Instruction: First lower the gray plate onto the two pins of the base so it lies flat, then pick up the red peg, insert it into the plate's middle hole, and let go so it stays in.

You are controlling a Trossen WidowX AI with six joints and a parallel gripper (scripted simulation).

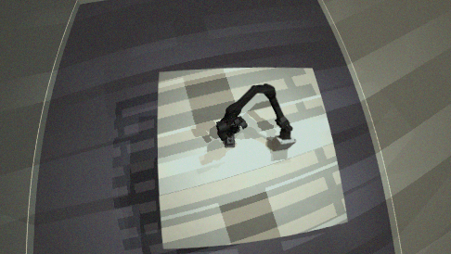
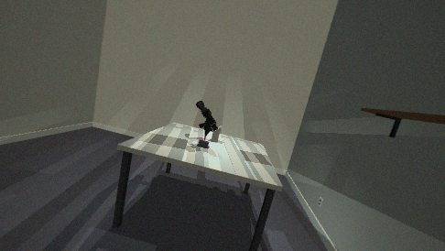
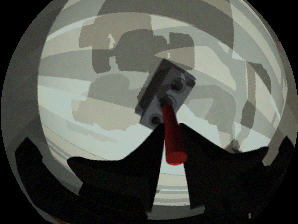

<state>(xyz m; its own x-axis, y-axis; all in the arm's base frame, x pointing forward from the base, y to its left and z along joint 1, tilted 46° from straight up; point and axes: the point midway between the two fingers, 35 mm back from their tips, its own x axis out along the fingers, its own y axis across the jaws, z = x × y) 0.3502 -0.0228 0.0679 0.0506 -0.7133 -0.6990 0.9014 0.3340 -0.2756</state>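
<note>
The gray plate lies 7 cm below my gripper tip. From my gripper tip the other things lie so: red peg (right at my gripper tip).
</note>
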